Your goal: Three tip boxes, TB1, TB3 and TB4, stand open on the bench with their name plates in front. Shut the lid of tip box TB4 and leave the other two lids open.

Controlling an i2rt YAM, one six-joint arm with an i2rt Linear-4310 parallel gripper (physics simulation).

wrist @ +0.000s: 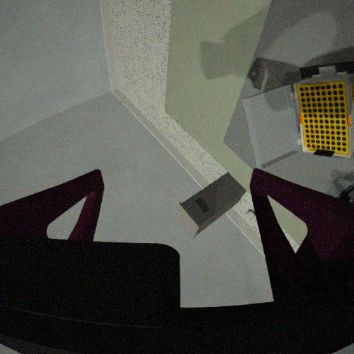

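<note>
A tip box with a yellow, hole-patterned rack is at the right of the wrist view. Its pale translucent lid is open and lies out to the left of the rack. No readable name plate shows, so I cannot tell which box this is. A sliver of another yellow item shows at the right edge, cut off by the frame. My gripper is open, with nothing between its dark red fingers. In the view it is left of and below the tip box, apart from it.
A grey block with a small dark patch is at the bench edge, showing between the fingers near the right one. A pale green mat lies on the speckled bench top. A dark, partly shown object is at the right edge.
</note>
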